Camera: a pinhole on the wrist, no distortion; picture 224 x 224 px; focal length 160.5 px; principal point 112.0 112.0 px. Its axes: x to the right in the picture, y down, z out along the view. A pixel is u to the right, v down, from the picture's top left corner.
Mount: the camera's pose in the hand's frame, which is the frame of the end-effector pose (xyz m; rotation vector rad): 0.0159 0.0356 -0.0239 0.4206 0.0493 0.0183
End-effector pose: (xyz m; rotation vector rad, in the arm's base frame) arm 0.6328 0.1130 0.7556 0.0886 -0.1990 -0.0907
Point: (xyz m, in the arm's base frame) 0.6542 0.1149 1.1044
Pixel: 139 184
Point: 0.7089 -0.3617 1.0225
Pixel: 155 9
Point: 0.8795 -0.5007 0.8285
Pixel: outside the picture
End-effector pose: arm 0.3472 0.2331 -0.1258 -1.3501 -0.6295 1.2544
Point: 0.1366 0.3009 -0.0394
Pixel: 78 138
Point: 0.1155 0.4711 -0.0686
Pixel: 158 144
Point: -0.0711 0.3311 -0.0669
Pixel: 78 189
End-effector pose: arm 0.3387 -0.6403 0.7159 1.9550 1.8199 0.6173
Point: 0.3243 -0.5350 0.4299
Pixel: 140 64
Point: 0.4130 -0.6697 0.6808
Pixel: 19 203
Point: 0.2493 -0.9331 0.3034
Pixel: outside the picture
